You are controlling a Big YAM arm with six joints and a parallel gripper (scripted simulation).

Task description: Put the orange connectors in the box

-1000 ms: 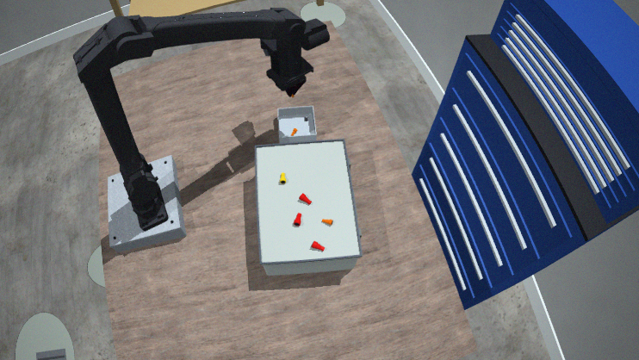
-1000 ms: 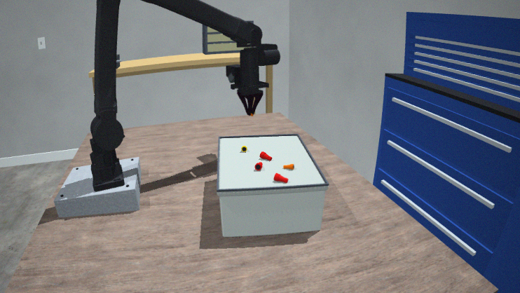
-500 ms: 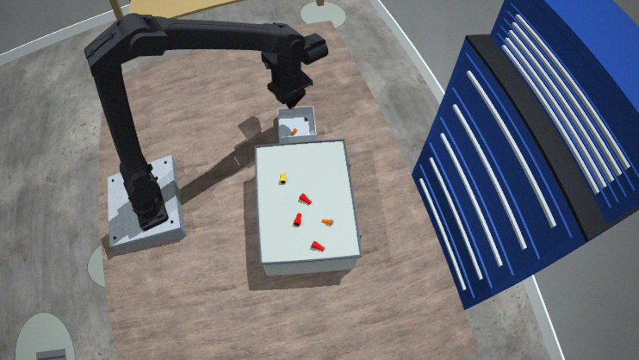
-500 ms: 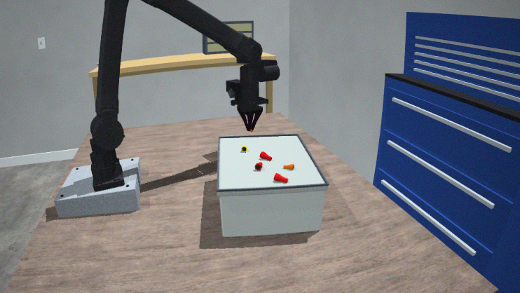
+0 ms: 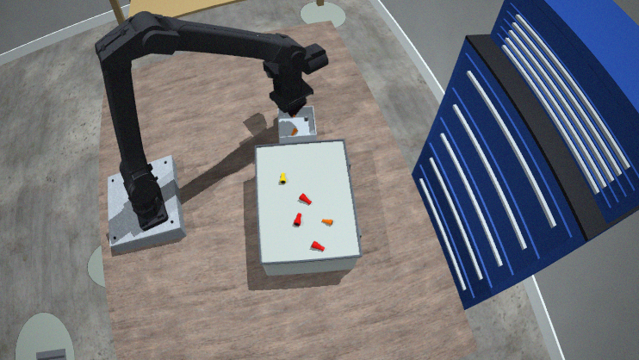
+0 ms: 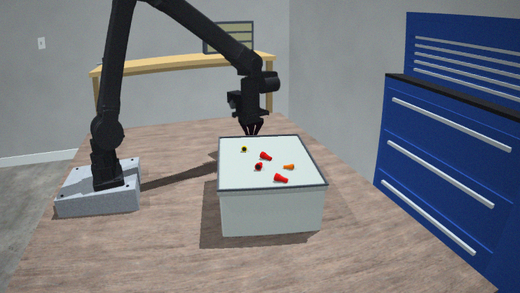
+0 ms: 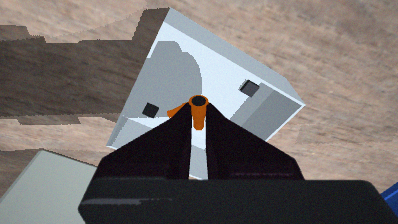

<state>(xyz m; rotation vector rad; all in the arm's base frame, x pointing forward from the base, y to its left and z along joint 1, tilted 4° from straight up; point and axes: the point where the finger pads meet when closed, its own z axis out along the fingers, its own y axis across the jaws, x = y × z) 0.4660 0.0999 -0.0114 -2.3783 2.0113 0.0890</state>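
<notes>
Now: the junction box floor 20 mm to the right of my hand and 50 mm below it. The rest, counted from my hand: yellow wire connector 120 mm behind, 210 mm to the right, 70 mm above; then tool case 90 mm behind, 280 mm to the right, 30 mm above.
</notes>
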